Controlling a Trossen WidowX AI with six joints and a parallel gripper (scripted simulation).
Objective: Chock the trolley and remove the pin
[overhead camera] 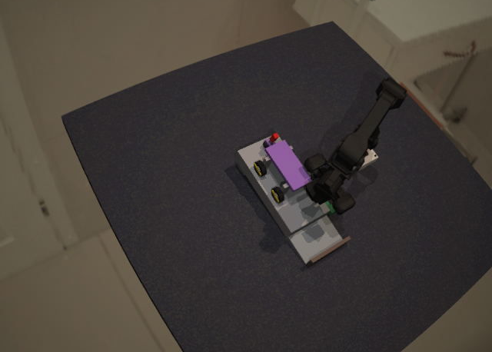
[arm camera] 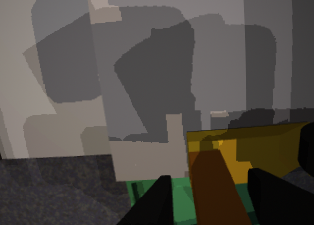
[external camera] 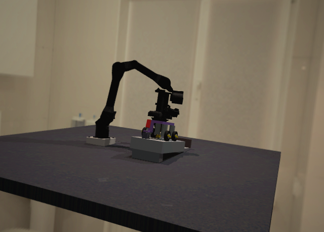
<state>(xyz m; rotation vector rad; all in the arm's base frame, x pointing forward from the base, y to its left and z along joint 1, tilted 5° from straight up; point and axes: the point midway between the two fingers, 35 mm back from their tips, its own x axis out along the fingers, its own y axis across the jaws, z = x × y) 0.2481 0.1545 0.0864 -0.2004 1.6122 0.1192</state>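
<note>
My gripper tip is now 2 cm to the left of the yellow chock and 1 cm above it. Round my gripper tip: grey ramp 8 cm ahead, 10 cm to the right, 4 cm below; purple trolley 8 cm ahead, 10 cm to the right, 2 cm above; green tray 6 cm behind, 3 cm to the right, 10 cm below.
</note>
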